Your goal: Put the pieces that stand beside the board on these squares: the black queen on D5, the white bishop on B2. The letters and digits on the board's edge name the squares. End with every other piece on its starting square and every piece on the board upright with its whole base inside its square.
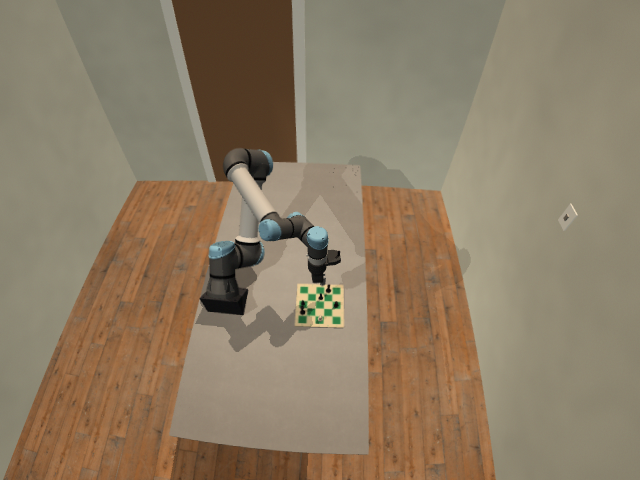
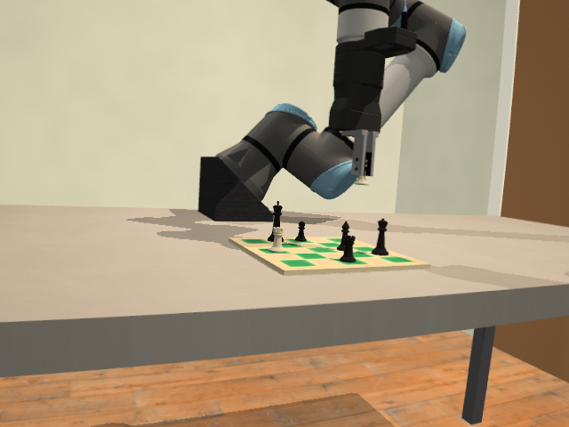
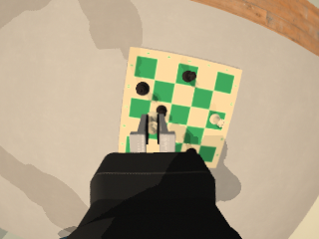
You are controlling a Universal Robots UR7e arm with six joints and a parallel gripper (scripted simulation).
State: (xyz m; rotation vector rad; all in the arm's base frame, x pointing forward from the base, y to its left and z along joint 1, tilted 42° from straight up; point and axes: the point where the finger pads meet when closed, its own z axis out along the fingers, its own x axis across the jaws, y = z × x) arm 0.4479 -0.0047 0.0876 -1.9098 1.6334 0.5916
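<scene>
The black king lies 90 mm behind my hand, 100 mm to the right of it and 100 mm below it. The rest, counted from my hand: chessboard (10 mm behind, 50 mm to the right, 130 mm below); then black queen (30 mm ahead, 20 mm to the left, 100 mm below); then black pawn (90 mm behind, 50 mm to the right, 120 mm below).
</scene>
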